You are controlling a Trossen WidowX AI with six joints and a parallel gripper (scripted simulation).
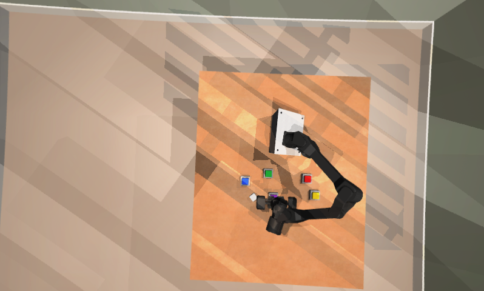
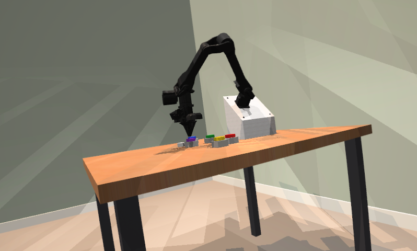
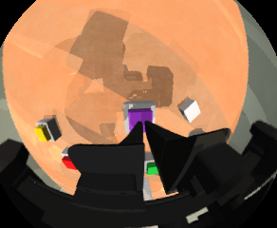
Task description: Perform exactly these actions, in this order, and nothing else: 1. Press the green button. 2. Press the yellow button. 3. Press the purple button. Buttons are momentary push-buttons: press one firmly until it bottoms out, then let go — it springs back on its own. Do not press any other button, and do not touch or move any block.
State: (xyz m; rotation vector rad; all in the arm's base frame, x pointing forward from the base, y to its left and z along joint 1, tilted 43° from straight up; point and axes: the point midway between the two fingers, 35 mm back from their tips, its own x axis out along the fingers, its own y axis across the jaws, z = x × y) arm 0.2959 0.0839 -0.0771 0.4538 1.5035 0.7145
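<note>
My gripper tip is 210 mm to the right of the yellow button, 50 mm past it and 20 mm above it. From my gripper tip the other things lie so: small white block: 100 mm to the right, 40 mm below, 20 mm ahead; then green button: 120 mm behind, 50 mm to the right, 20 mm below; then purple button: 20 mm below.
</note>
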